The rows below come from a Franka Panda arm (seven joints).
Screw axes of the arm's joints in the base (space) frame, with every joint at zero. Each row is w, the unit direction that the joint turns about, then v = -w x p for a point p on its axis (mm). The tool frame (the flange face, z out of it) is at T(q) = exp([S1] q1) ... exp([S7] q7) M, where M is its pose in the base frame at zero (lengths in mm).
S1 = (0, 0, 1, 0.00, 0.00, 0.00)
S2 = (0, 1, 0, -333.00, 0.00, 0.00)
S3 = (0, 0, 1, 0.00, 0.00, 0.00)
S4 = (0, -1, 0, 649.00, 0.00, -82.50)
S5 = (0, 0, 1, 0.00, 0.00, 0.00)
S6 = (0, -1, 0, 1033.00, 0.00, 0.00)
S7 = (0, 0, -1, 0.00, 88.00, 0.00)
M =
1 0 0 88.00
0 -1 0 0.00
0 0 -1 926.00
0 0 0 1
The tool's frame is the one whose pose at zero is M.
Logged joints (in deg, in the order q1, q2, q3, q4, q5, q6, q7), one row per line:
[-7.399 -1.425 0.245 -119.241 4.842 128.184 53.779]
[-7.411 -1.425 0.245 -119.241 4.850 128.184 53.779]
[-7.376 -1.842 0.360 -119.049 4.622 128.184 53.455]
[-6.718 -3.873 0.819 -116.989 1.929 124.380 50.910]
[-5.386 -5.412 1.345 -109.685 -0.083 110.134 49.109]
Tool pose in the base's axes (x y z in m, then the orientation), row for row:
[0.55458 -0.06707 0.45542 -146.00 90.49 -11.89]
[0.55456 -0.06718 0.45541 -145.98 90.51 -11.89]
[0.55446 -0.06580 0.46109 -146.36 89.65 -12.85]
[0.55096 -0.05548 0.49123 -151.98 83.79 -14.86]
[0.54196 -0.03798 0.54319 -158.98 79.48 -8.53]
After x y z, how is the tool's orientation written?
As a rotation vector, in degrees.
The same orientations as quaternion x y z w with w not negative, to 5 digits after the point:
[-0.84598 0.52433 -0.06890 0.06819]
[-0.84589 0.52447 -0.06890 0.06825]
[-0.84835 0.51964 -0.07448 0.06876]
[-0.87141 0.48043 -0.08520 0.05075]
[-0.89328 0.44658 -0.04793 0.01793]

